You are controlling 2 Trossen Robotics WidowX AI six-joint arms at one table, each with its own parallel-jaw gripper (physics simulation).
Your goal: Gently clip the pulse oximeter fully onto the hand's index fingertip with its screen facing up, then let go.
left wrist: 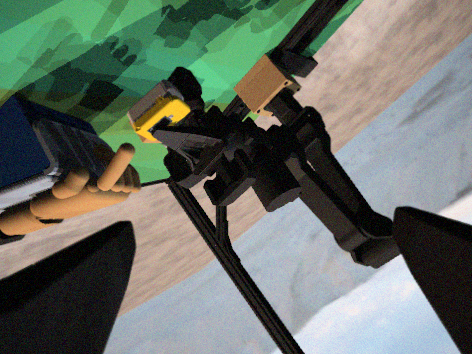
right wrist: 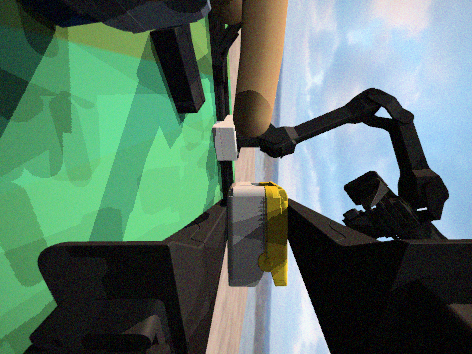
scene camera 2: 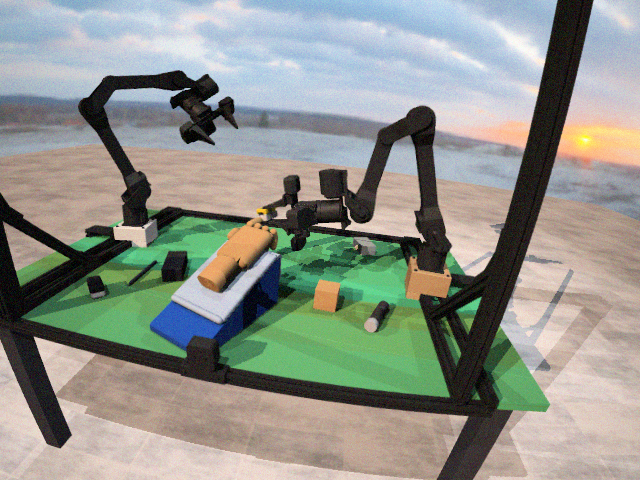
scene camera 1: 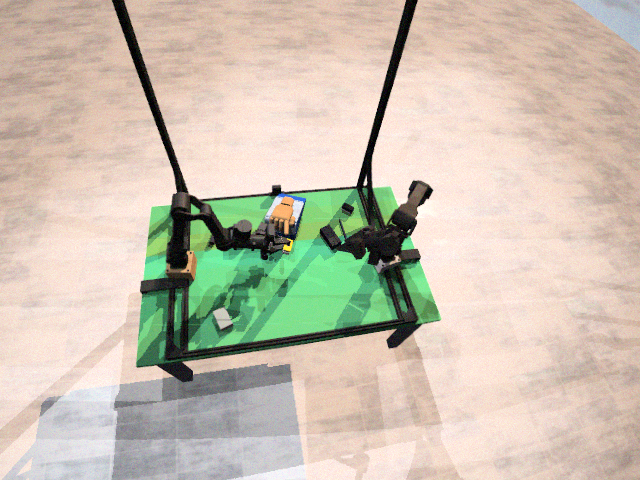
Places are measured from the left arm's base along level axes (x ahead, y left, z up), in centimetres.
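Where they show: left gripper, fingertip midpoint: (left wrist: 264,227) (right wrist: 388,234) (scene camera 2: 226,136) (scene camera 1: 341,244); right gripper, fingertip midpoint: (left wrist: 147,119) (right wrist: 255,205) (scene camera 2: 263,214) (scene camera 1: 288,243); left arm's base, link origin: (right wrist: 238,137) (scene camera 2: 135,223); right arm's base, link origin: (left wrist: 278,100) (scene camera 2: 430,266) (scene camera 1: 179,261).
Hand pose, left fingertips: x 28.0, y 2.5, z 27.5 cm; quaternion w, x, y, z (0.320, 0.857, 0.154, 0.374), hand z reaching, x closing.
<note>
Each offset is from my left fingertips to the centre of the thing. "*": to the spot under its first point.
The pulse oximeter @[dx +13.6, dy -15.7, dz -17.9 cm] (scene camera 1: 287,245) (scene camera 2: 266,212) (left wrist: 164,116) (right wrist: 245,235) has a grey body and a yellow part, yellow side up; a dark patch shows on the yellow in the left wrist view. My right gripper (scene camera 2: 268,214) (right wrist: 255,205) is shut on it, holding it well above the table. The tan hand @[* dx +8.3, dy -35.5, dz -19.5 cm] (scene camera 1: 283,208) (scene camera 2: 242,249) lies on a wedge. Its index finger (left wrist: 117,167) (right wrist: 262,60) sticks out towards the oximeter; a small gap shows between fingertip and oximeter in both wrist views. My left gripper (scene camera 2: 225,135) (left wrist: 264,227) is open and empty, high and away from the hand.
The blue wedge @[* dx -4.8, dy -46.3, dz -30.7 cm] (scene camera 1: 301,199) (scene camera 2: 180,329) carries a pale pad. A black box @[dx -9.8, dy -21.7, dz -31.6 cm] (scene camera 1: 329,236) (scene camera 2: 174,266), a pen @[dx -17.8, dy -24.4, dz -32.9 cm] (scene camera 2: 142,272) and a small dark item @[dx -24.8, dy -34.5, dz -31.8 cm] (scene camera 2: 96,286) lie beside it. An orange cube @[dx +28.4, dy -34.9, dz -30.9 cm] (scene camera 2: 326,295), a cylinder @[dx +39.0, dy -40.9, dz -32.1 cm] (scene camera 2: 377,316) and a grey block @[dx +45.6, dy -0.9, dz -31.9 cm] (scene camera 1: 222,319) (scene camera 2: 364,246) stand elsewhere.
</note>
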